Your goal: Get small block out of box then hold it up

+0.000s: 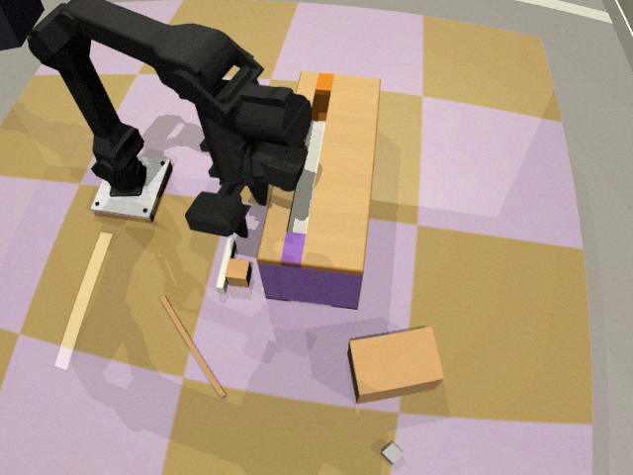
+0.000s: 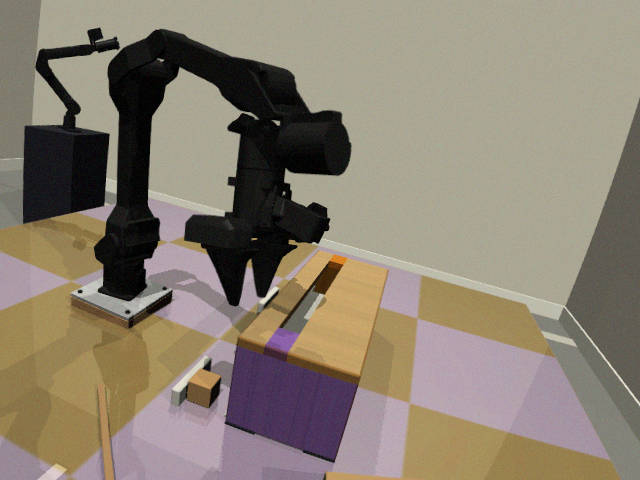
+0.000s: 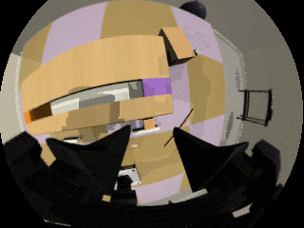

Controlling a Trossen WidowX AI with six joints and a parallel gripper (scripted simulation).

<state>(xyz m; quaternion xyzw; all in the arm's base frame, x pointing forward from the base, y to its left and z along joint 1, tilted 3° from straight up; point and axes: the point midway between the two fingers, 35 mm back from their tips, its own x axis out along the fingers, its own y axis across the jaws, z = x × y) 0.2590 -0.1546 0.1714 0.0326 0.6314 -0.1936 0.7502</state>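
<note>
Now: the tan block 14 cm below my gripper tip, 4 cm behind it and 1 cm to the right of it. From my gripper tip the other things lie so: tan slab 19 cm ahead, 17 cm to the right, 12 cm below; thin wooden stick 15 cm below, 13 cm to the right, 11 cm behind; long box 14 cm to the left, 9 cm below, 6 cm ahead.
</note>
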